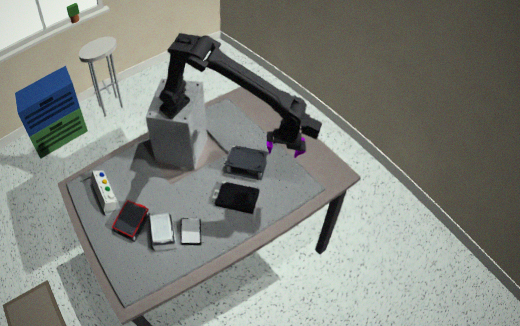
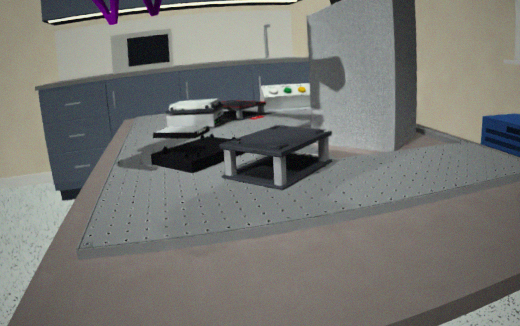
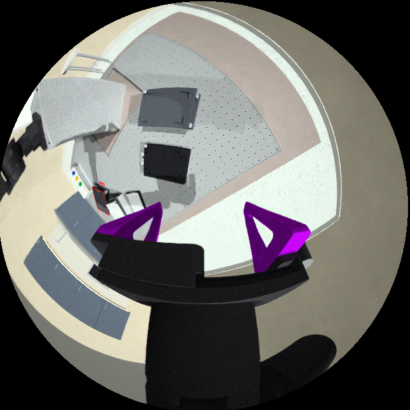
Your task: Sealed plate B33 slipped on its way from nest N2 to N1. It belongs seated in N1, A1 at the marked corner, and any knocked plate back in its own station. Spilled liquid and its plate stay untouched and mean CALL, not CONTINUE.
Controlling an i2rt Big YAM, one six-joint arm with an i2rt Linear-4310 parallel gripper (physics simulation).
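Places are measured from the arm's base along level axes (x ahead, y left, z up), in centimetres.
Where they show: gripper, fingertip midpoint: [image 1: 282, 154] [image 2: 135, 19]; arm's base, link origin: [image 1: 175, 105] [image 2: 350, 6].
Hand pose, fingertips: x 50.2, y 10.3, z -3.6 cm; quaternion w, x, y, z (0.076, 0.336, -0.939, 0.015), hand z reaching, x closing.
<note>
Each offset is from my fingertips to the top centre of the thing. "pt": to the spot under its first point.
My gripper [image 1: 284, 152] [image 2: 134, 19] [image 3: 202, 206] is open and empty, high above the table. A dark grey raised stand on posts {pt dx -21.0, dy +3.4, dz -21.2 cm} [image 1: 246, 159] [image 2: 277, 140] [image 3: 169, 107] has no plate on top. A low black block {dx -12.4, dy -11.9, dz -23.9 cm} [image 1: 237, 197] [image 2: 192, 156] [image 3: 166, 163] is beside it, with small pegs on top. A white plate-like piece {dx -22.0, dy -47.6, dz -19.9 cm} [image 1: 161, 226] [image 2: 194, 105] sits on a white device. A thin white panel with a black rim {dx -14.9, dy -37.9, dz -25.6 cm} [image 1: 191, 231] [image 2: 181, 131] lies beside the device. A red-edged dark stand [image 1: 131, 220] [image 2: 245, 104] [image 3: 100, 201] is at the far end. Labels N1, N2 and B33 cannot be read; no spilled liquid is discernible.
The grey arm pedestal [image 1: 175, 135] [image 2: 357, 75] [image 3: 82, 107] stands at the table's back edge. A white box with coloured buttons {dx -59.8, dy -55.1, dz -18.6 cm} [image 1: 104, 191] [image 2: 287, 97] [image 3: 79, 179] is near the red-edged stand. A stool [image 1: 98, 50] and blue and green crates [image 1: 50, 107] stand on the floor.
</note>
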